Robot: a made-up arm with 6 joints.
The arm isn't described. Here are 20 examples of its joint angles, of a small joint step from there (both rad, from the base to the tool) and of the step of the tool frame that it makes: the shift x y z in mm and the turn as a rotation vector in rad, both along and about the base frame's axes.
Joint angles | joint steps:
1: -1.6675 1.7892 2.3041 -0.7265 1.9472 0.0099 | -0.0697 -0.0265 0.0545 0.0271 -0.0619 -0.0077
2: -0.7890 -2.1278 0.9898 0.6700 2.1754 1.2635 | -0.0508 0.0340 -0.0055 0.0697 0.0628 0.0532
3: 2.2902 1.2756 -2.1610 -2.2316 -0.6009 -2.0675 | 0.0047 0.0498 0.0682 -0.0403 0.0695 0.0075
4: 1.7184 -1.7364 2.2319 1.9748 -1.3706 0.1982 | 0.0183 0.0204 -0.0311 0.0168 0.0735 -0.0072
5: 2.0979 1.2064 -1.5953 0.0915 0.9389 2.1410 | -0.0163 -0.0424 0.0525 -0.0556 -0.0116 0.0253
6: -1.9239 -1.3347 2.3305 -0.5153 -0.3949 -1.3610 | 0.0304 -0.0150 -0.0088 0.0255 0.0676 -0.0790
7: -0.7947 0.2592 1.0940 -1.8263 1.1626 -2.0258 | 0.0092 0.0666 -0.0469 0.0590 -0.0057 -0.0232
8: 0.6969 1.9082 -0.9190 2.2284 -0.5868 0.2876 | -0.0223 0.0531 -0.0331 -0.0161 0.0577 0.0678
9: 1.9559 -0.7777 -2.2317 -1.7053 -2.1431 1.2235 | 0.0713 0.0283 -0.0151 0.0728 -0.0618 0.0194
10: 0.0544 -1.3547 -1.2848 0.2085 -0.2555 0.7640 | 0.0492 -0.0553 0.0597 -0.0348 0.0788 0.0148
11: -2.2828 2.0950 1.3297 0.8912 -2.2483 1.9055 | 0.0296 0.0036 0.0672 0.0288 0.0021 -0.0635
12: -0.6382 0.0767 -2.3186 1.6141 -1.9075 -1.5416 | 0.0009 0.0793 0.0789 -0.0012 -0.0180 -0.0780
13: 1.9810 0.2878 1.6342 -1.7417 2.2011 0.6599 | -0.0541 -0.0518 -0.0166 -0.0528 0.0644 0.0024
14: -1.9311 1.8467 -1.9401 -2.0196 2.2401 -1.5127 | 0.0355 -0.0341 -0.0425 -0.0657 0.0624 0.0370
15: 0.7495 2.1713 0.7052 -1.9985 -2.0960 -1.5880 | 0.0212 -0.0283 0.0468 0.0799 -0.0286 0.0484
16: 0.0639 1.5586 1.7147 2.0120 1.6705 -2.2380 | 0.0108 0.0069 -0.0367 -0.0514 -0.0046 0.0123
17: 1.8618 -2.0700 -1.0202 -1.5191 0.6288 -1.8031 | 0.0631 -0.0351 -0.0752 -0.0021 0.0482 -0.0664
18: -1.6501 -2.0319 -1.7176 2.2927 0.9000 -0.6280 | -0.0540 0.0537 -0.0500 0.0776 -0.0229 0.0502
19: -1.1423 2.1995 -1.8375 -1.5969 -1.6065 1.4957 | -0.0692 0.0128 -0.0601 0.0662 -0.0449 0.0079
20: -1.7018 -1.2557 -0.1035 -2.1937 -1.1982 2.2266 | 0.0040 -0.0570 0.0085 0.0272 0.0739 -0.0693
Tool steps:
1: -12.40 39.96 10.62 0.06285 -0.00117 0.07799
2: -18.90 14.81 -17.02 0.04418 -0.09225 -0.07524
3: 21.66 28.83 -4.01 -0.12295 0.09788 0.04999
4: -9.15 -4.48 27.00 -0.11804 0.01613 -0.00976
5: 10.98 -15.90 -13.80 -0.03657 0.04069 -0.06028
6: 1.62 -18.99 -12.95 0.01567 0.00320 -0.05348
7: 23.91 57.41 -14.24 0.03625 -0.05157 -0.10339
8: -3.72 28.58 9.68 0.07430 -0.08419 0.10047
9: -0.36 -52.34 -2.21 -0.14836 -0.03862 -0.01258
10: 3.76 12.46 -32.20 -0.00910 0.13511 0.00158
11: 4.17 4.14 17.48 -0.14221 0.03469 -0.04549
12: -9.19 -12.07 -44.54 0.01707 -0.06265 0.07358
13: 9.67 25.62 -0.76 -0.01099 0.00454 -0.07001
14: -27.25 11.07 4.41 -0.05116 -0.03995 -0.06725
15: 4.80 3.47 33.57 -0.05112 -0.04682 0.01688
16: 18.76 24.91 -3.28 0.02618 -0.02990 -0.04892
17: -25.57 -6.06 31.97 -0.10160 -0.03995 -0.09132
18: 23.58 1.58 -7.74 0.04143 -0.11639 -0.00395
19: 2.28 -19.53 29.86 0.18974 -0.00720 0.01783
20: 13.21 16.82 14.53 0.05393 0.07408 0.05803
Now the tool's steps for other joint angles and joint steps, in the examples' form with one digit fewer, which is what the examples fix.
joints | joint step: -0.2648 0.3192 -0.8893 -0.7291 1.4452 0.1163 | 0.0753 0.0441 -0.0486 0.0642 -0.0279 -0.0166
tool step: 35.2 -8.4 -27.0 -0.0887 -0.0682 -0.1069
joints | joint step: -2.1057 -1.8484 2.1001 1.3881 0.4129 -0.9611 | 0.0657 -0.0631 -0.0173 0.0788 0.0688 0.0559
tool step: 10.4 -65.5 2.0 -0.1829 0.0387 0.1331
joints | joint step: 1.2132 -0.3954 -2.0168 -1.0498 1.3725 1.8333 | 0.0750 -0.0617 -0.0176 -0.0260 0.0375 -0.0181
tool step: -5.4 -24.0 -2.3 -0.0348 0.0144 -0.0787
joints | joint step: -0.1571 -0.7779 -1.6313 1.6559 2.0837 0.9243 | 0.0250 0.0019 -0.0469 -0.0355 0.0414 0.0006
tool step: -30.1 -27.1 17.2 -0.0615 0.0056 -0.0879
